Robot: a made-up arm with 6 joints.
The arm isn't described. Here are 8 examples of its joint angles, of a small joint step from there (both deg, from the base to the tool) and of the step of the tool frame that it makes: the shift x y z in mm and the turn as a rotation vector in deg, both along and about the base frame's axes.
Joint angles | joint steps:
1: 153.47 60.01 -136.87 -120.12 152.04 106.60 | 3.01 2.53 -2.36 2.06 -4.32 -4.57
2: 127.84 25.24 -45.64 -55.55 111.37 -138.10 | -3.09 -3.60 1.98 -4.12 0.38 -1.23
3: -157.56 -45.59 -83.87 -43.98 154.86 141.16 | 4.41 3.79 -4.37 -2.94 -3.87 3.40
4: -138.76 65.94 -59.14 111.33 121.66 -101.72 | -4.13 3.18 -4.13 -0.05 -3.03 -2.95
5: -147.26 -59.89 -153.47 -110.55 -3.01 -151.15 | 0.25 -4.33 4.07 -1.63 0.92 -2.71
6: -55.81 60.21 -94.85 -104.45 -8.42 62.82 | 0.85 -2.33 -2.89 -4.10 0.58 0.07
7: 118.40 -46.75 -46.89 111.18 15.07 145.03 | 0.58 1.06 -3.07 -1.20 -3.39 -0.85
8: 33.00 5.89 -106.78 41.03 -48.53 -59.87 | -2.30 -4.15 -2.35 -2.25 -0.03 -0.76
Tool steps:
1: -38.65 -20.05 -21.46 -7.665 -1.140 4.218
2: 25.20 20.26 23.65 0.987 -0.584 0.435
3: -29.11 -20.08 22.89 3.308 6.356 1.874
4: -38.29 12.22 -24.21 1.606 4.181 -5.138
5: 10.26 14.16 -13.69 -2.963 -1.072 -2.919
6: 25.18 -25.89 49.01 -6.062 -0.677 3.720
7: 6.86 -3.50 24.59 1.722 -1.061 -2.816
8: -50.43 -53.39 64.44 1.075 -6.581 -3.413
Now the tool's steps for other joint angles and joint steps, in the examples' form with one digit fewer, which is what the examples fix.
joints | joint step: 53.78 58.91 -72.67 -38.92 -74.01 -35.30 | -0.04 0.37 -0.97 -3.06 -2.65 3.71
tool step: -7.0 -1.5 7.4 2.48 2.90 3.10
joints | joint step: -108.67 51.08 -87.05 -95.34 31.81 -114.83 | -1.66 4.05 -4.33 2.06 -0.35 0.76
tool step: -24.7 -0.2 -15.7 -1.25 -1.58 -3.62
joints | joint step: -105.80 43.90 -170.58 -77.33 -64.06 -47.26 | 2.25 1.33 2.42 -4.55 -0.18 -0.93
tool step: 16.3 -38.1 -37.2 3.83 3.22 -0.56
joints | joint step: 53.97 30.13 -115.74 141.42 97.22 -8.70 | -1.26 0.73 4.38 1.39 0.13 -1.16
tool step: 32.1 5.6 -56.9 -2.60 3.71 -2.27
